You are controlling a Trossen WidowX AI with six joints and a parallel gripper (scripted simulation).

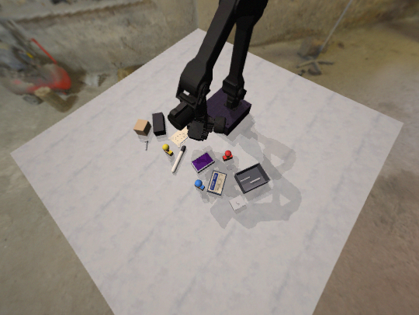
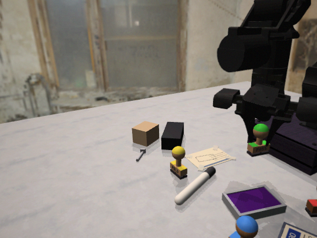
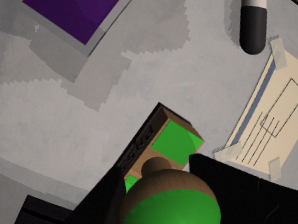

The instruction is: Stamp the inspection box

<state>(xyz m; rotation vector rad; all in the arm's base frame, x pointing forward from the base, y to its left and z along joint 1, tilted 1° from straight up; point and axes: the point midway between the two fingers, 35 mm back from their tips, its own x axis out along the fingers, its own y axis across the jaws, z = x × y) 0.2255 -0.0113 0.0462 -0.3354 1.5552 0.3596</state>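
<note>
Now: the purple ink pad 8 cm ahead of my gripper tip, 7 cm below it and 6 cm to the left of it. From my gripper tip the other things lie so: PASS stamp right at my gripper tip; then white marker 11 cm ahead, 7 cm below, 5 cm to the right; then cream card 11 cm to the right, 8 cm below, 3 cm ahead.
</note>
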